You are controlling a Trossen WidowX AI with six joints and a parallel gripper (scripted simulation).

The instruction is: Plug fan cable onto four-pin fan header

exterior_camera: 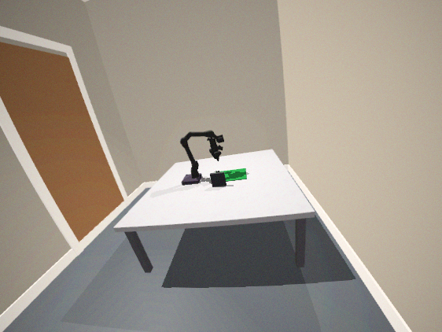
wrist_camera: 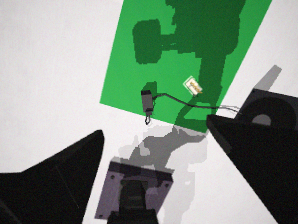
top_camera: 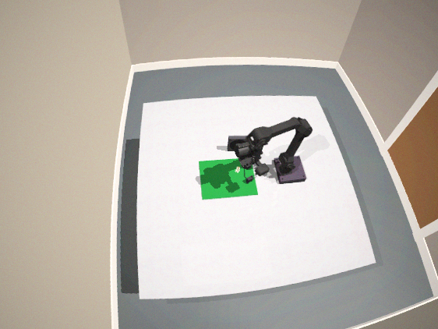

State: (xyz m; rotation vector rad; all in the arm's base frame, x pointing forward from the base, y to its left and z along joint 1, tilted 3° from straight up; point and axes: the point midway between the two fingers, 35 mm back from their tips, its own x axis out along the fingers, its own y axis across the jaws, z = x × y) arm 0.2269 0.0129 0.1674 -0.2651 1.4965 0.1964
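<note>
My gripper tip is 10 mm past the dark fan plug and 130 mm above it. The rest, counted from my gripper tip: green board: 100 mm ahead, 60 mm to the right, 170 mm below; square fan: 10 mm behind, 220 mm to the right, 100 mm below; fan header: 30 mm ahead, 90 mm to the right, 150 mm below.
</note>
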